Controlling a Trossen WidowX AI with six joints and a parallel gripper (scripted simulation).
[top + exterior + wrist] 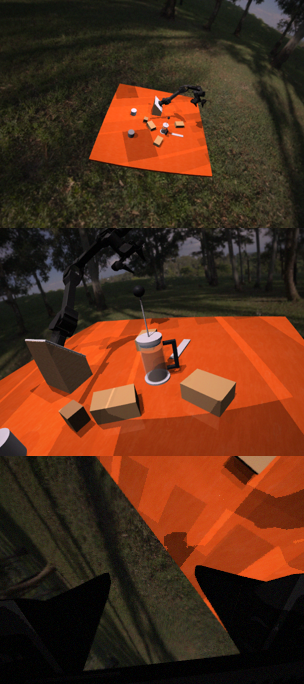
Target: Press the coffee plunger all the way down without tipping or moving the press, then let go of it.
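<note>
Right now my gripper tip is 33 cm to the left of the glass coffee press, 24 cm short of it and 20 cm above it. The rest, counted from my gripper tip: flat grey bar (33 cm below, 23 cm ahead, 16 cm to the right).
</note>
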